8 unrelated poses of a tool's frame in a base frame.
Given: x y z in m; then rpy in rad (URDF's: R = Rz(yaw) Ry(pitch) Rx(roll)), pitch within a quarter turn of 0, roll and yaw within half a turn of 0.
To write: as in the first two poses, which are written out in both.
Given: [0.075 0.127 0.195 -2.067 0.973 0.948]
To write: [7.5 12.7 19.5 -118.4 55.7 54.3]
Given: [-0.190 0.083 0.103 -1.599 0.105 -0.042]
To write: [-19.0 8.3 10.3 -91.6 6.0 -2.4]
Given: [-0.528 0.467 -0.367 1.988 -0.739 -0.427]
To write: [-52.8 46.7 -36.7 113.9 -42.3 -24.5]
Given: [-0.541 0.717 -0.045 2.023 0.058 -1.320]
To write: [-54.1 71.7 -4.5 115.9 3.3 -75.6]
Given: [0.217 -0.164 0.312 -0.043 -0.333 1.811]
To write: [21.7 -16.4 31.2 -2.5 -19.1 103.8]
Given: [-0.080 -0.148 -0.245 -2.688 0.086 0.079]
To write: [-8.0 -14.8 -24.5 -154.0 4.9 4.5]
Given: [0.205 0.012 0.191 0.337 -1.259 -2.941]
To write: [20.5 1.2 19.1 19.3 -72.1 -168.5]
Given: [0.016 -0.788 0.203 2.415 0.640 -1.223]
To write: [1.6 -78.8 20.3 138.4 36.7 -70.1]
